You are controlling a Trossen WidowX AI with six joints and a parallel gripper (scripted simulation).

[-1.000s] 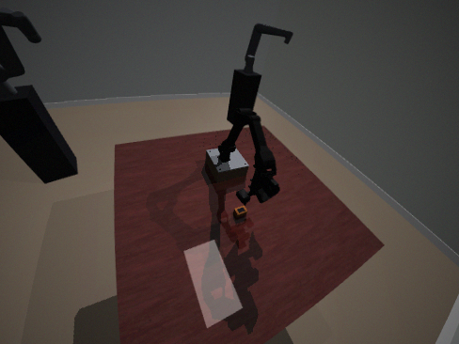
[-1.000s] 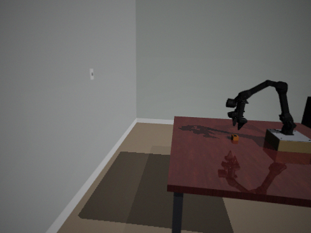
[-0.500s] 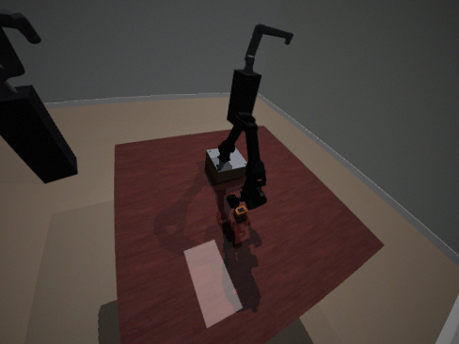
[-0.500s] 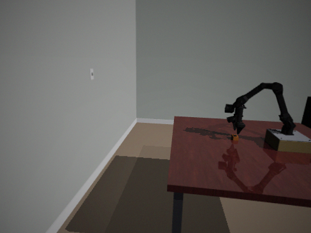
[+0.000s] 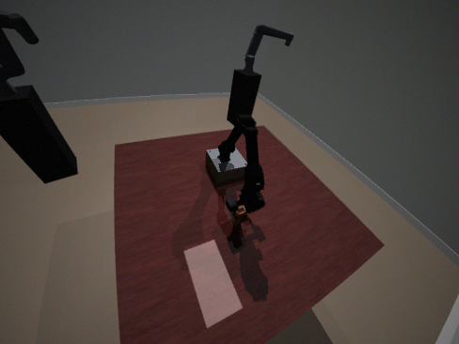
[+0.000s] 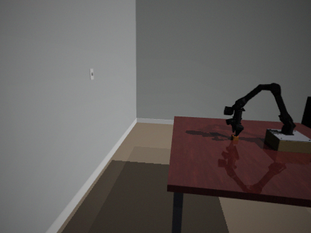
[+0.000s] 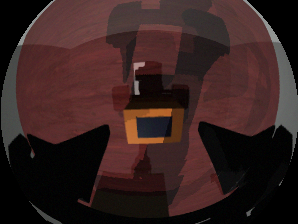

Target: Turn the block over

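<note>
Now: the block 20 mm below my gripper tip.
</note>
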